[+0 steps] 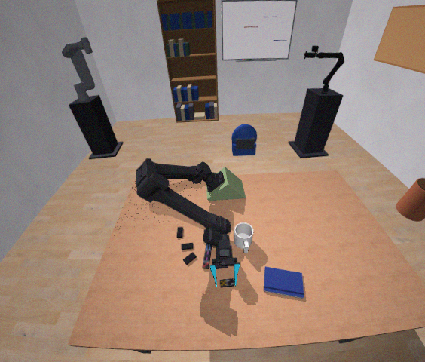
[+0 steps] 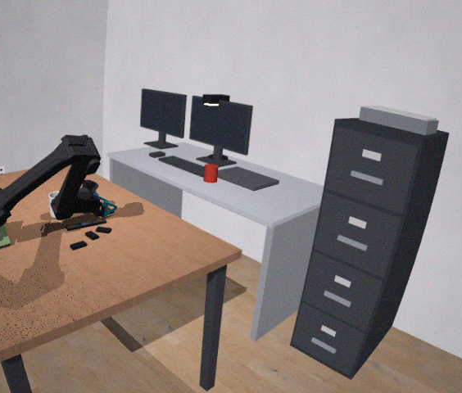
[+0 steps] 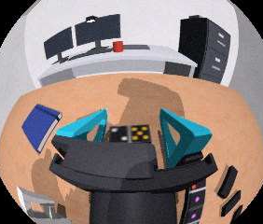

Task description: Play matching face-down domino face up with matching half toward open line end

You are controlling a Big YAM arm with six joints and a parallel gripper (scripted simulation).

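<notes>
My gripper is now 30 mm above the domino, 10 mm to the right of it and 10 mm past it. Round my hand: blue book: 230 mm to the left, 20 mm below, 10 mm ahead.
</notes>
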